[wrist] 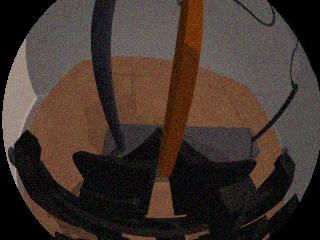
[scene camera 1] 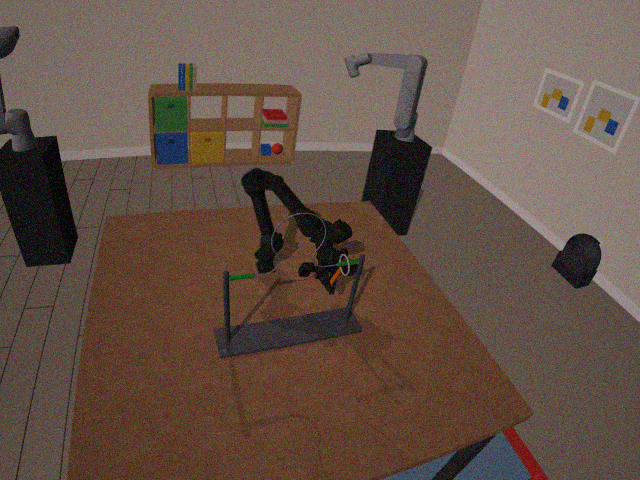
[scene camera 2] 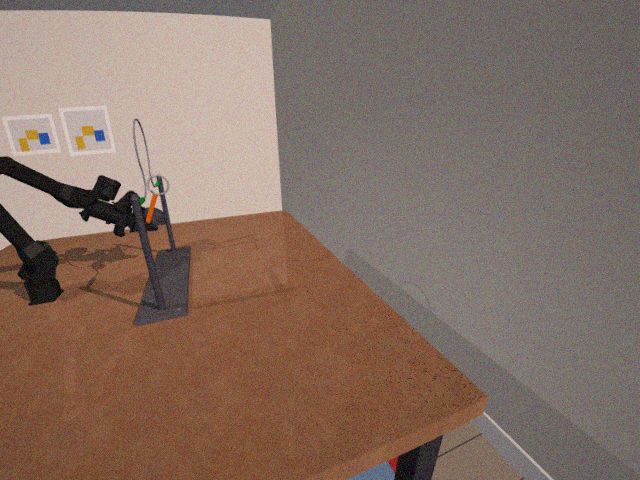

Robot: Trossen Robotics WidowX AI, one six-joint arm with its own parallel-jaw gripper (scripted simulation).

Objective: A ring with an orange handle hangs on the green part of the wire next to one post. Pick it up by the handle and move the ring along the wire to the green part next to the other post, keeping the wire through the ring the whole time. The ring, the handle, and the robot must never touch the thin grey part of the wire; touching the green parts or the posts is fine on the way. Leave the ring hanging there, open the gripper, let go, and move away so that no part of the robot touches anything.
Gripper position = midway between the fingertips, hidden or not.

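Ring carried by my gripper (scene camera 1: 332,294). The gripper is also visible in the wrist view (wrist: 163,132) and in scene camera 2 (scene camera 2: 157,228).
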